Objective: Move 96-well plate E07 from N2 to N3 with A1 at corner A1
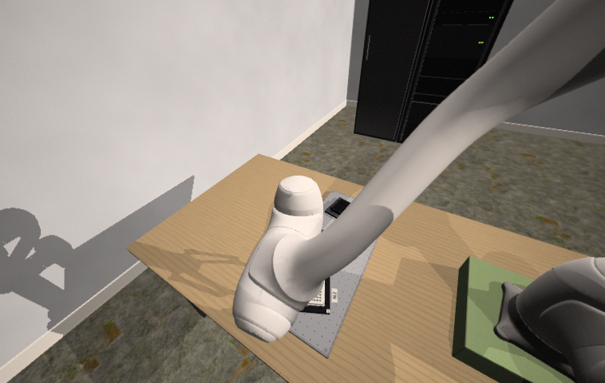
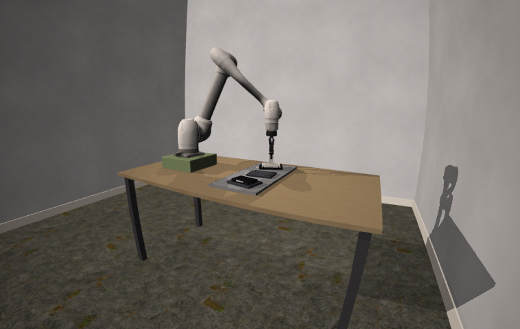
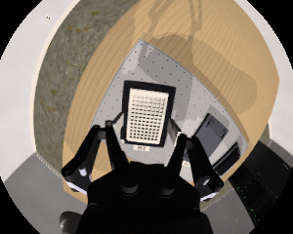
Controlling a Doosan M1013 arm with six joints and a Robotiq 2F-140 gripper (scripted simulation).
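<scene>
Right now the white 96-well plate E07 is 40 mm below my hand. Round my hand: landing nest N3: 200 mm to the right, 60 mm below, 60 mm ahead; then n2 label: 80 mm behind, 60 mm to the right, 60 mm below; then plate nest N2: 60 mm below.
</scene>
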